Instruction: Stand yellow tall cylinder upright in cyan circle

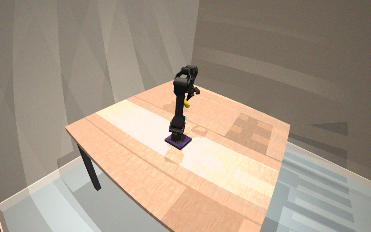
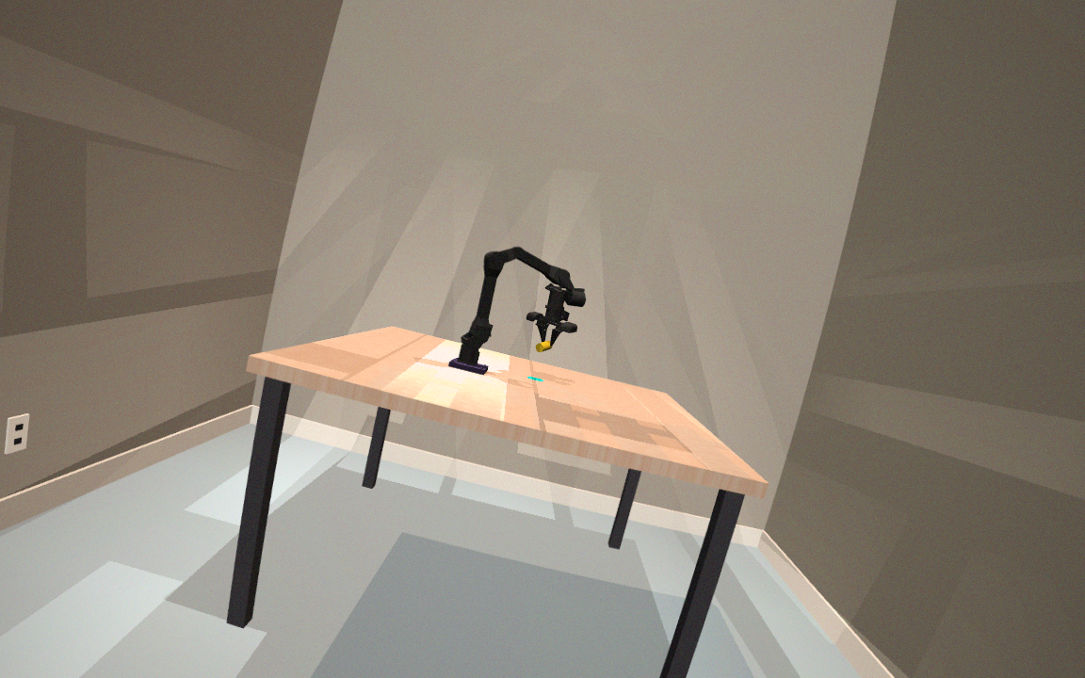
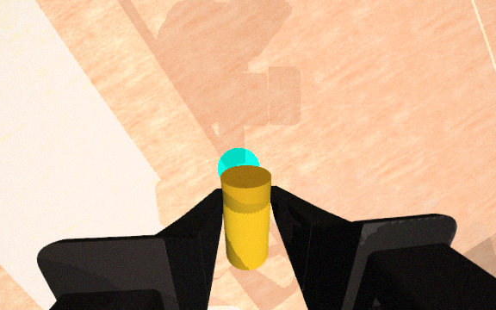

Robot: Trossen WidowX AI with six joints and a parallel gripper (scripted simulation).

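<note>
Right now the cyan circle is 130 mm below my gripper tip, 10 mm to the right of it and 10 mm behind it. The rest, counted from my gripper tip: yellow tall cylinder (20 mm to the right, 10 mm below, 10 mm behind).
</note>
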